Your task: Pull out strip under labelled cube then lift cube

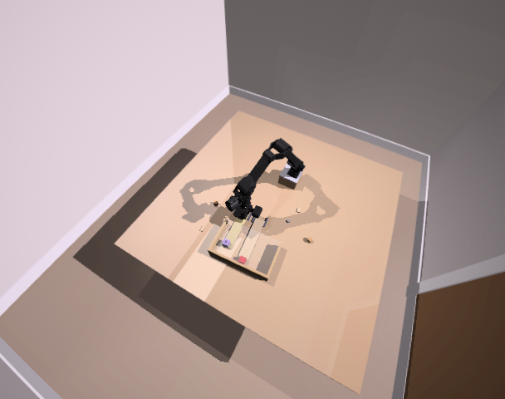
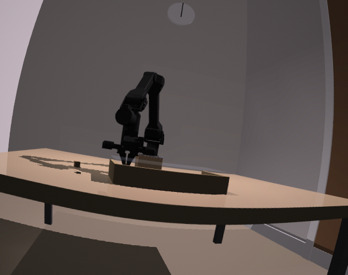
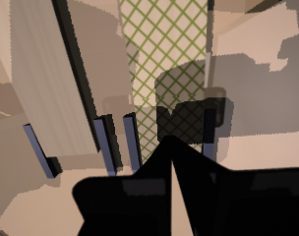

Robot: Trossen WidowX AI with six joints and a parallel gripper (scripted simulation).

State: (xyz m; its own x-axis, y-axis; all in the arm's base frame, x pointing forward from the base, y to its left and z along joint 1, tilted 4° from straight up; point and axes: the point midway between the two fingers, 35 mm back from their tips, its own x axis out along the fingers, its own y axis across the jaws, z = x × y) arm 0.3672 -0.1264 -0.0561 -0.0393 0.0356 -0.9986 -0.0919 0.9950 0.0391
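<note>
The purple cube lies 200 mm ahead of my gripper tip, 10 mm to the left of it and 10 mm above it.
</note>
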